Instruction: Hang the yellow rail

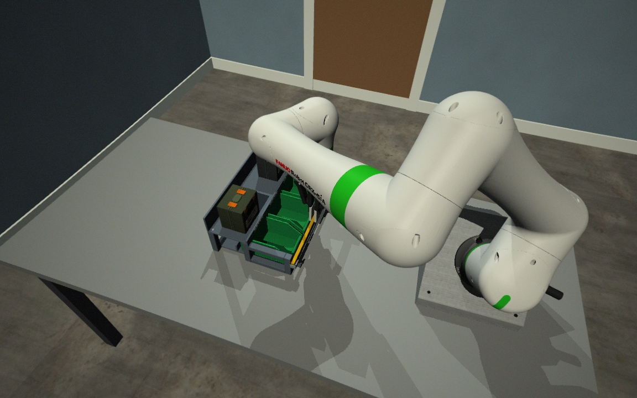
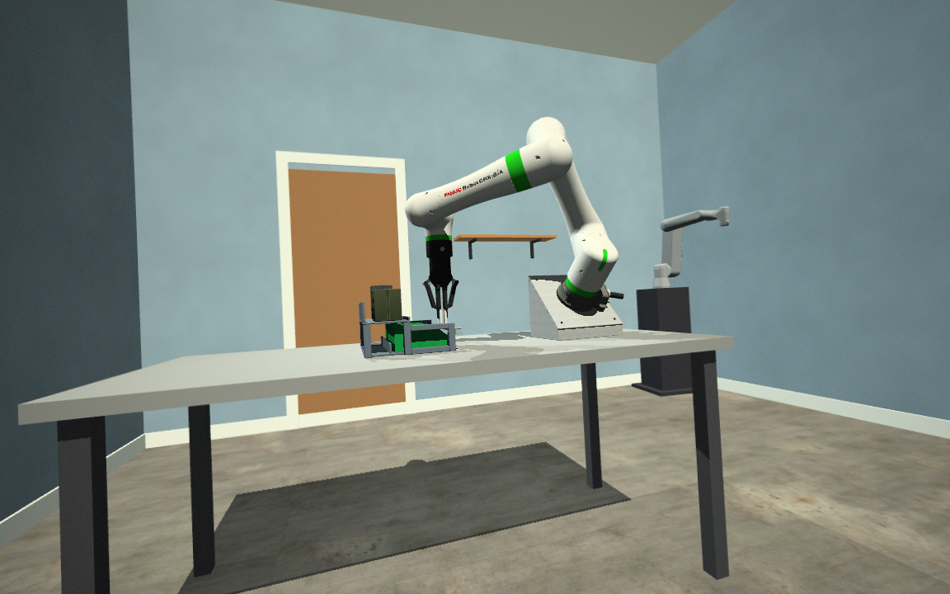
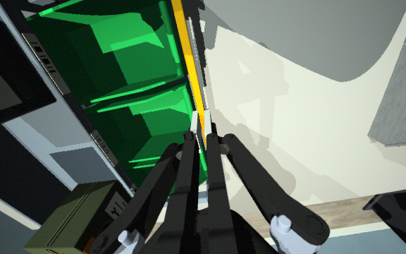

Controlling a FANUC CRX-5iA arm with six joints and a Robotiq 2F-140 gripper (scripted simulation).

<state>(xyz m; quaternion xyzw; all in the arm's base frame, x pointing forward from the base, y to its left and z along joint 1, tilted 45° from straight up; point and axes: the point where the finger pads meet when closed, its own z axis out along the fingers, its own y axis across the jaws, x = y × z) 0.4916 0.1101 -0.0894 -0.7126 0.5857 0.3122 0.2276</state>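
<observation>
My gripper is now 3 cm above the yellow rail. Also, from my hand: olive toolbox (19 cm ahead, 14 cm to the left, 6 cm above).
</observation>
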